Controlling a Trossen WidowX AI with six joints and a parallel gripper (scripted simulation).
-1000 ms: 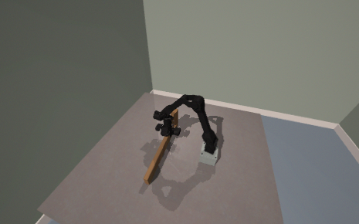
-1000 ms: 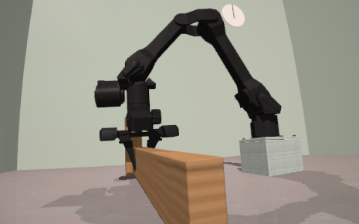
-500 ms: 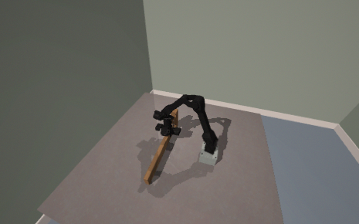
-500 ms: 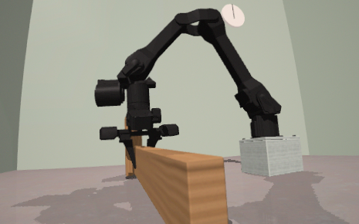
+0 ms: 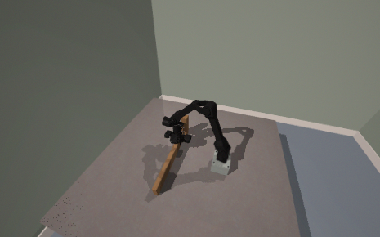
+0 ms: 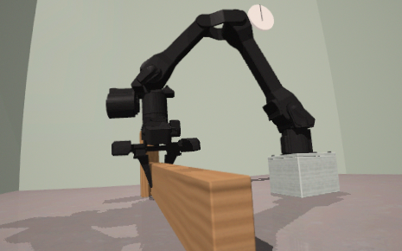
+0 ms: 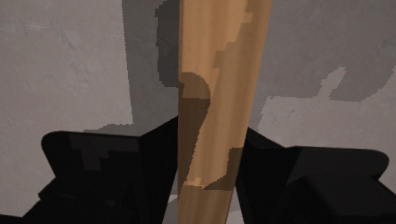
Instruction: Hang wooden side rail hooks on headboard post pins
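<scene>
The headboard post is 4 cm ahead of my gripper tip, 15 cm to the right of it and 5 cm above it.
</scene>
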